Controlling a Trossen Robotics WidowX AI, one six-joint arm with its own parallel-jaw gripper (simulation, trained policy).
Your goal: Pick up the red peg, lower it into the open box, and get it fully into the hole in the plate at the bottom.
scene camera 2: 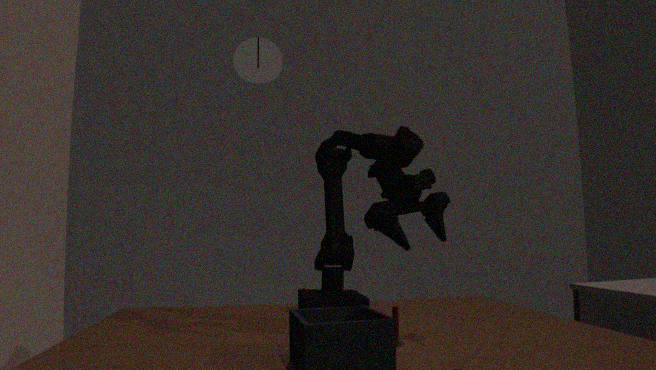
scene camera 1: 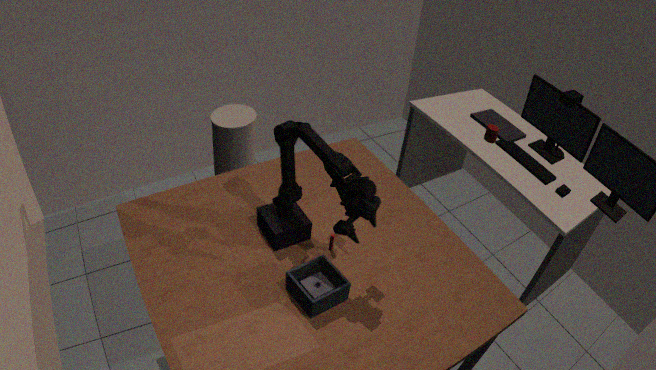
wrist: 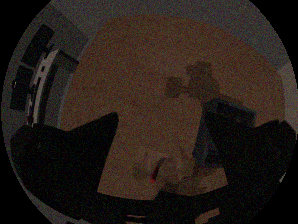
my gripper: scene camera 2; scene camera 1 366, 234; wrist
same spot on my gripper: [wrist: 79, 155] = [scene camera 2: 433, 213]
